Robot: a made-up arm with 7 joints. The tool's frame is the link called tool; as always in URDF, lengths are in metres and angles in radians.
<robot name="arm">
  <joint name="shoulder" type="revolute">
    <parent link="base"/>
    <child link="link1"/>
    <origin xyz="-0.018 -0.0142 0.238" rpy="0 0 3.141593"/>
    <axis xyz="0 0 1"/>
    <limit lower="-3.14" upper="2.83"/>
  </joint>
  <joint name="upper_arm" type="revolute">
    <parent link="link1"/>
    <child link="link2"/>
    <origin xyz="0.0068 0.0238 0.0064" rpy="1.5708 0 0"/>
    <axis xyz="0 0 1"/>
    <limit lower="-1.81" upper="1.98"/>
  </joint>
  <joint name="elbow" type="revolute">
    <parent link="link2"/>
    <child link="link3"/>
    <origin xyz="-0.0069 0.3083 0.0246" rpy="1.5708 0 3.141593"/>
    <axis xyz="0 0 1"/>
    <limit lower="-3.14" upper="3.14"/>
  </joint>
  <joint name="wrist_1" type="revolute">
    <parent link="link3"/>
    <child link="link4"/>
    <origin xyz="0.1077 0.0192 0.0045" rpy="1.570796 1.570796 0"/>
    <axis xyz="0 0 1"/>
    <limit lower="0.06" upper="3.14"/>
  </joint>
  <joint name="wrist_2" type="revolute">
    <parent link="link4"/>
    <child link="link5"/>
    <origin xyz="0.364 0.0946 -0.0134" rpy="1.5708 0 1.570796"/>
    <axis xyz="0 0 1"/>
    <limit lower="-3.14" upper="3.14"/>
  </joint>
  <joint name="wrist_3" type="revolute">
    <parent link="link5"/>
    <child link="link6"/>
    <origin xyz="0.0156 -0.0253 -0.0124" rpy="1.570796 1.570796 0"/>
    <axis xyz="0 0 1"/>
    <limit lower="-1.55" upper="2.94"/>
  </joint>
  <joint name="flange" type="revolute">
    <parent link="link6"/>
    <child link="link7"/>
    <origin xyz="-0.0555 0.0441 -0.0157" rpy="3.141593 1.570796 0"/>
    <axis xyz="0 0 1"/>
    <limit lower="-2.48" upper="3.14"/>
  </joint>
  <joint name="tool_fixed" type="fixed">
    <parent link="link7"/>
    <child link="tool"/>
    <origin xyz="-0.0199 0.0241 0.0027" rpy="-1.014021 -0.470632 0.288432"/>
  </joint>
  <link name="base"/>
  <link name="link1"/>
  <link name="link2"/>
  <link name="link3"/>
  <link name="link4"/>
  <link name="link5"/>
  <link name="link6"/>
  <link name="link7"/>
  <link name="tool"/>
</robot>
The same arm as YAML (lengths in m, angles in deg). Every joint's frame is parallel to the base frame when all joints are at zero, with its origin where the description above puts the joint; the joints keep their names.
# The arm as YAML. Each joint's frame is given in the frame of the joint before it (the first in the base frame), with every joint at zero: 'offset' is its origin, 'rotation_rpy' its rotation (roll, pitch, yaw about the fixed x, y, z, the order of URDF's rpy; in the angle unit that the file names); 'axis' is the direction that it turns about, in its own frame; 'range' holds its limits. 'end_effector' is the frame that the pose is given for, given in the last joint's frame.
length_unit: m
angle_unit: deg
chain:
  - id: shoulder
    offset: [-0.018, -0.0142, 0.238]
    rotation_rpy: [0.0, 0.0, 0.0]
    axis: [0.0, 0.0, 1.0]
    range: [-179.91, 162.15]
  - id: upper_arm
    offset: [-0.0068, -0.0238, 0.0064]
    rotation_rpy: [0.0, 0.0, 0.0]
    axis: [0.0, 1.0, 0.0]
    range: [-103.71, 113.45]
  - id: elbow
    offset: [0.0069, 0.0246, 0.3083]
    rotation_rpy: [0.0, 0.0, 0.0]
    axis: [0.0, 0.0, 1.0]
    range: [-179.91, 179.91]
  - id: wrist_1
    offset: [0.1077, 0.0192, 0.0045]
    rotation_rpy: [0.0, 0.0, 0.0]
    axis: [0.0, -1.0, 0.0]
    range: [3.44, 179.91]
  - id: wrist_2
    offset: [0.0946, 0.0134, -0.364]
    rotation_rpy: [0.0, 0.0, 0.0]
    axis: [0.0, 0.0, -1.0]
    range: [-179.91, 179.91]
  - id: wrist_3
    offset: [0.0156, 0.0253, 0.0124]
    rotation_rpy: [0.0, 0.0, 0.0]
    axis: [0.0, 1.0, 0.0]
    range: [-88.81, 168.45]
  - id: flange
    offset: [0.0441, -0.0157, -0.0555]
    rotation_rpy: [0.0, 0.0, 0.0]
    axis: [0.0, 0.0, -1.0]
    range: [-142.09, 179.91]
end_effector:
  offset: [-0.0241, 0.0199, -0.0027]
  rotation_rpy: [121.9, 26.97, -106.53]

